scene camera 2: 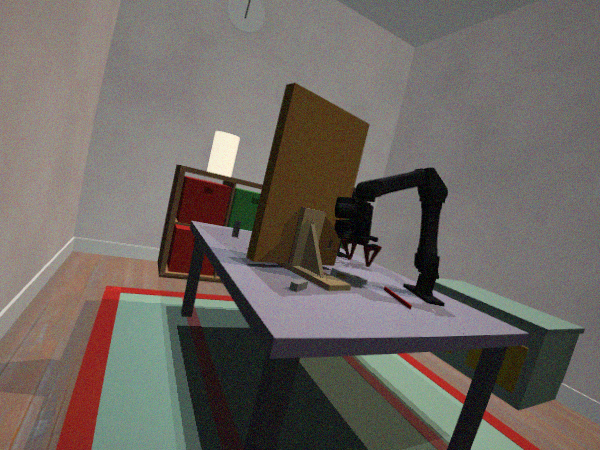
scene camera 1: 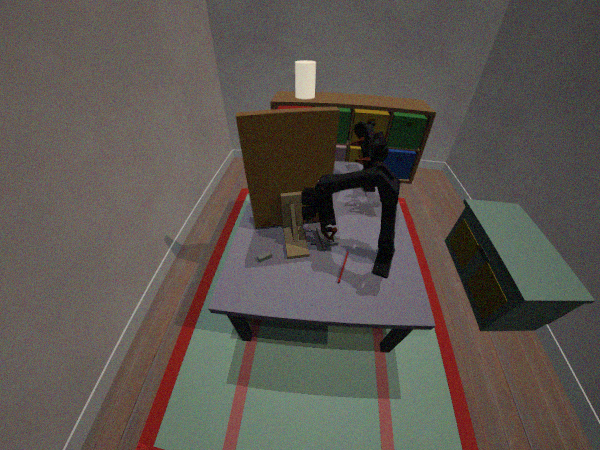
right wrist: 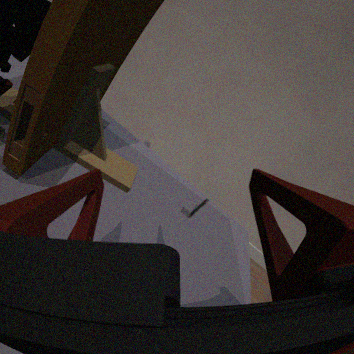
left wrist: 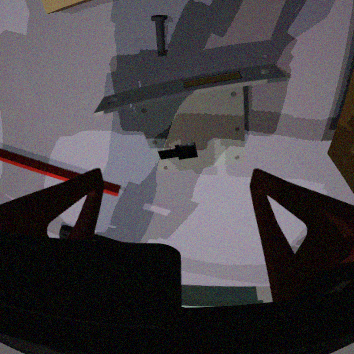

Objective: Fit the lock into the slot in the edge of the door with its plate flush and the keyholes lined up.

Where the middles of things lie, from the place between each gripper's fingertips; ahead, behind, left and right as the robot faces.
My left hand is 60 mm above the grey lock (left wrist: pixel 207 109). Also, from my left hand: brown door (scene camera 2: pixel 317 148) 230 mm above, 190 mm ahead, 120 mm to the right; then tan wooden stand (scene camera 1: pixel 296 246) 190 mm ahead, 120 mm to the right, 30 mm above.
My right hand is 30 cm short of the brown door, 27 cm to the right of it and 1 cm below it. From my right hand the other things lie so: grey lock: 12 cm ahead, 38 cm to the left, 27 cm below; then tan wooden stand: 30 cm ahead, 27 cm to the left, 19 cm below.
